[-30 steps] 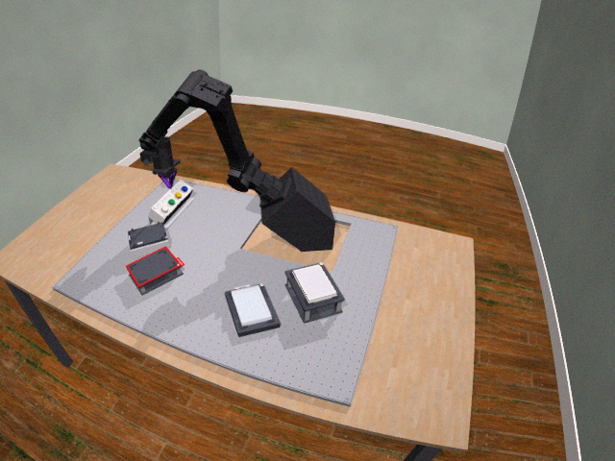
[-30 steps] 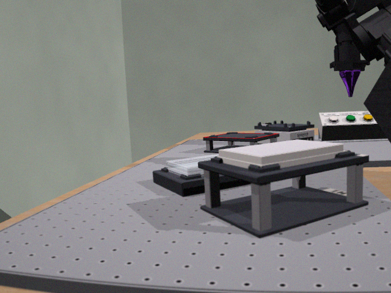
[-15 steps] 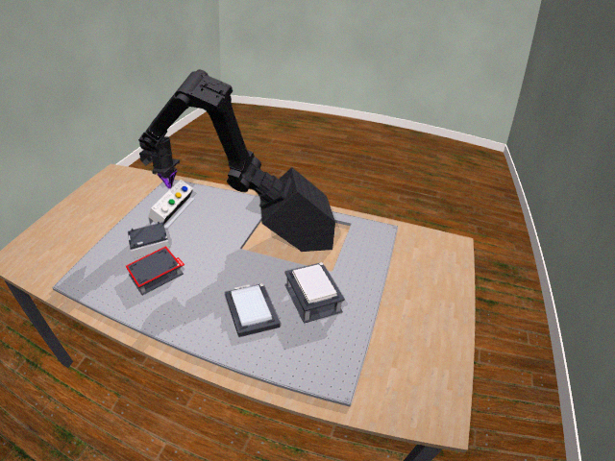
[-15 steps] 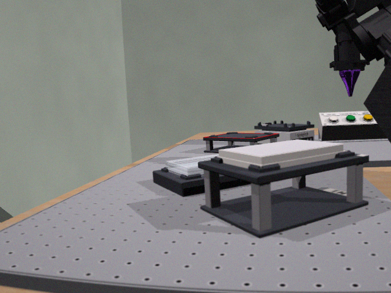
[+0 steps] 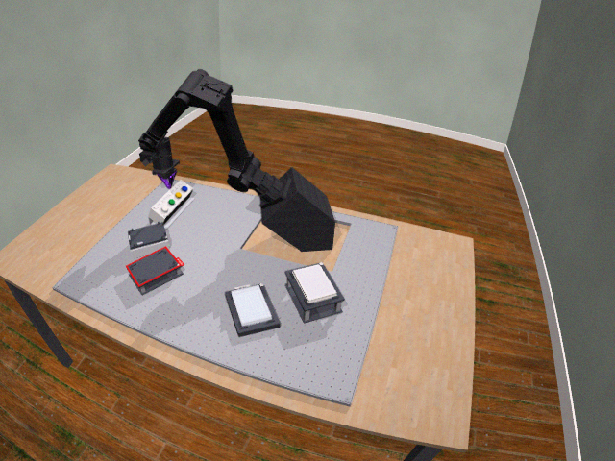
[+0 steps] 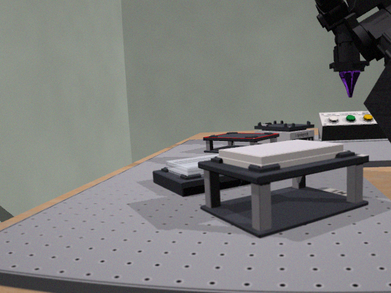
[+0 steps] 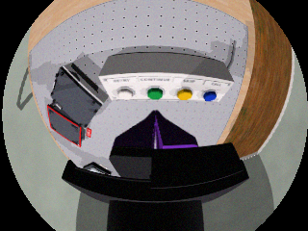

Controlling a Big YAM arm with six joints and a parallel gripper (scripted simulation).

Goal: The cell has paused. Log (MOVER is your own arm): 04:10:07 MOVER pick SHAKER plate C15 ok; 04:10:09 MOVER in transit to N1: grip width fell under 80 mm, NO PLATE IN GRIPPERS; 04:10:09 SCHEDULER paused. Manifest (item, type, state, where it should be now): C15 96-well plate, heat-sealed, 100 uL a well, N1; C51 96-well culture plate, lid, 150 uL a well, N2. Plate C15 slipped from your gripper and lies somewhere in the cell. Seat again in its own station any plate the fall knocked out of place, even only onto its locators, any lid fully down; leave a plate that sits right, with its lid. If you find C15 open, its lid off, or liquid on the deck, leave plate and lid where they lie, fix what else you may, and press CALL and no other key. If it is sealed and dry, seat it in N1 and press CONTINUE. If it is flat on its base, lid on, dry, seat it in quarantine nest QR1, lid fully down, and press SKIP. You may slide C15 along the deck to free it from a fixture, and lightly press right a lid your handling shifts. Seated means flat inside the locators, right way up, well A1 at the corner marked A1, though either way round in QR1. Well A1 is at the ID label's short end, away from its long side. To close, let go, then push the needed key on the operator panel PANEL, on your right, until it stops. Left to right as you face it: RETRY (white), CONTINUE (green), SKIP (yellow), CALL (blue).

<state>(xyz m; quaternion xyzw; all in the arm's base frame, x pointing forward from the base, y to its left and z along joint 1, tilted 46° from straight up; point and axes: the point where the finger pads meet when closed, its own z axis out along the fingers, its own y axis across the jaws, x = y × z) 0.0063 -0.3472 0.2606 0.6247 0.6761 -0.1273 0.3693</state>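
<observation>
Right now my hand is 7 cm above the green key. Also, from my hand: blue key 10 cm behind, 7 cm below, 1 cm to the left; then white key 7 cm below, 5 cm ahead; then yellow key 7 cm below, 5 cm behind.
</observation>
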